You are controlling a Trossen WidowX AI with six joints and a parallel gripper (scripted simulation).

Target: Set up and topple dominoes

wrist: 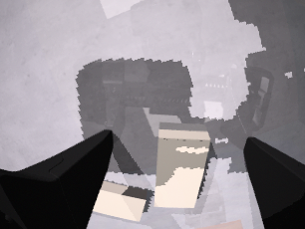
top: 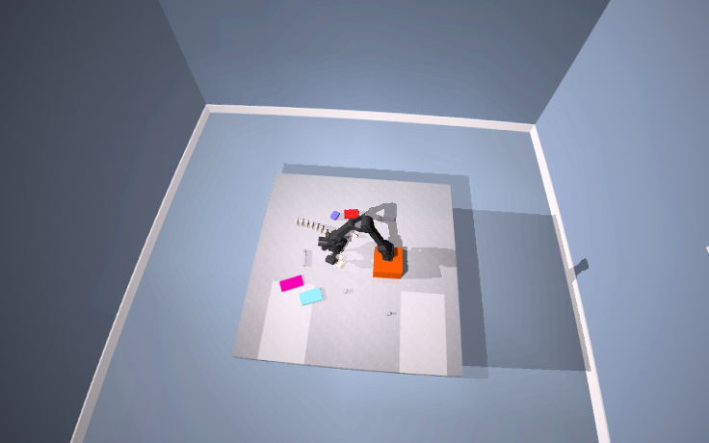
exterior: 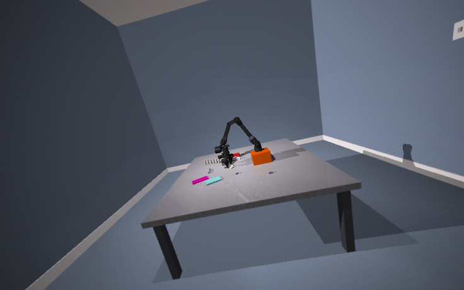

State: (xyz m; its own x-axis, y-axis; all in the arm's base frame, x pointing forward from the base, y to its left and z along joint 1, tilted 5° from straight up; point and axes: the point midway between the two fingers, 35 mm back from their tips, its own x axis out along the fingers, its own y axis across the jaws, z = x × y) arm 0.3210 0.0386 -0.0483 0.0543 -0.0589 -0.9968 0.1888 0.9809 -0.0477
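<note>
My gripper tip is 30 cm to the right of the cyan block and 7 cm short of it. Also, from my gripper tip: purple block 27 cm to the right, 10 cm ahead, 1 cm above; magenta tile 26 cm to the left, 21 cm ahead; red block 32 cm to the right, 1 cm above.
</note>
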